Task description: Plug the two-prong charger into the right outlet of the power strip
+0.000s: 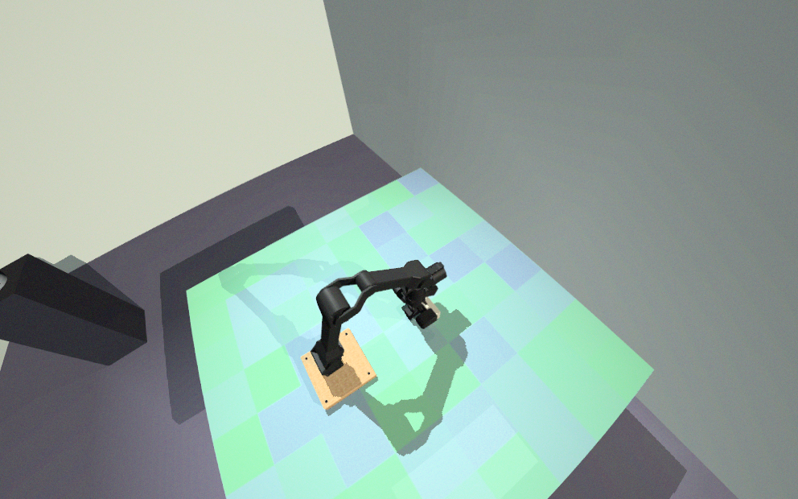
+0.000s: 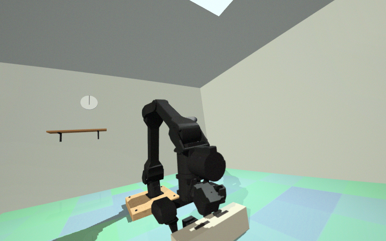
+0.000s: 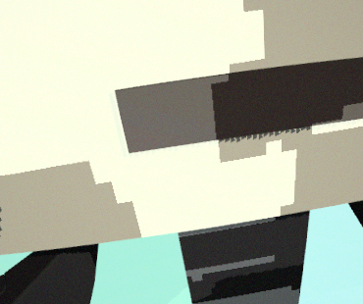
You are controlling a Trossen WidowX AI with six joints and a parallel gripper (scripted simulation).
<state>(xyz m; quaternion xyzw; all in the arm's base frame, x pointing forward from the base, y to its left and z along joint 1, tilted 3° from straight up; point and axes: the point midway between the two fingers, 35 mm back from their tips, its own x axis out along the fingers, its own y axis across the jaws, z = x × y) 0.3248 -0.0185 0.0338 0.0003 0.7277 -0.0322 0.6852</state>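
Right now the grey charger is 20 mm ahead of my gripper tip and 10 mm above it.
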